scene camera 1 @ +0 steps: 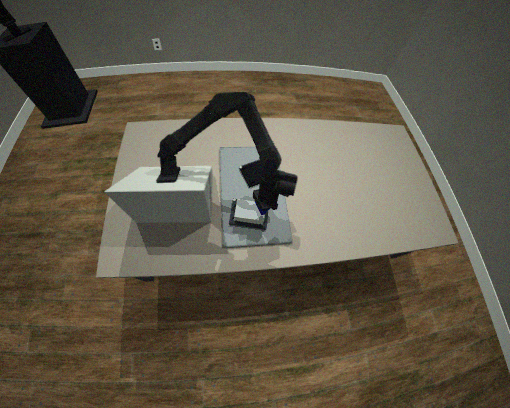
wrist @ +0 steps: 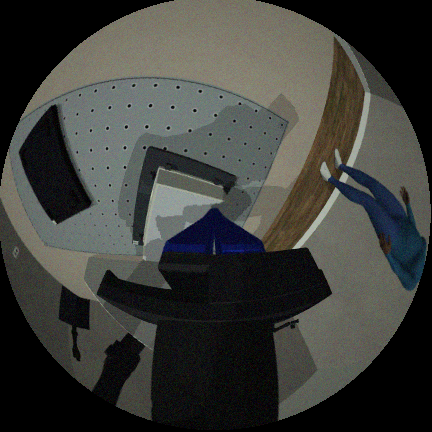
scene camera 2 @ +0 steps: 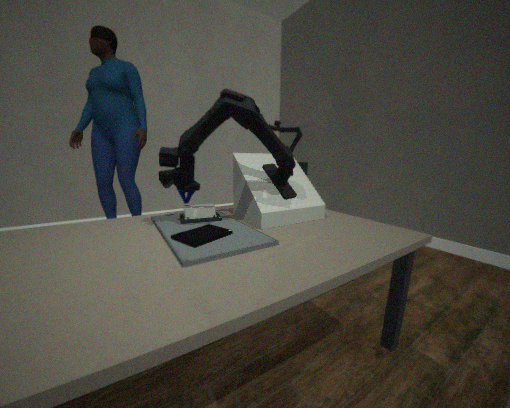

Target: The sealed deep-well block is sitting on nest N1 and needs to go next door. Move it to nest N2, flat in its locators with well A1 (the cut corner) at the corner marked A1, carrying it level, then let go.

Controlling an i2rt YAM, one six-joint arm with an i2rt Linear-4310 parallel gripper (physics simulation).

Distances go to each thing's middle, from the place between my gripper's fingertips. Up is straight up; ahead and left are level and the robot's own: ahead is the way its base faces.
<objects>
Now: the white block (wrist: 178, 199) 50 mm behind my hand, 30 mm to the left of it and 30 mm below it. Round my hand: black nest (scene camera 2: 195, 237): 30 mm ahead, 250 mm to the left, 60 mm below.
</objects>
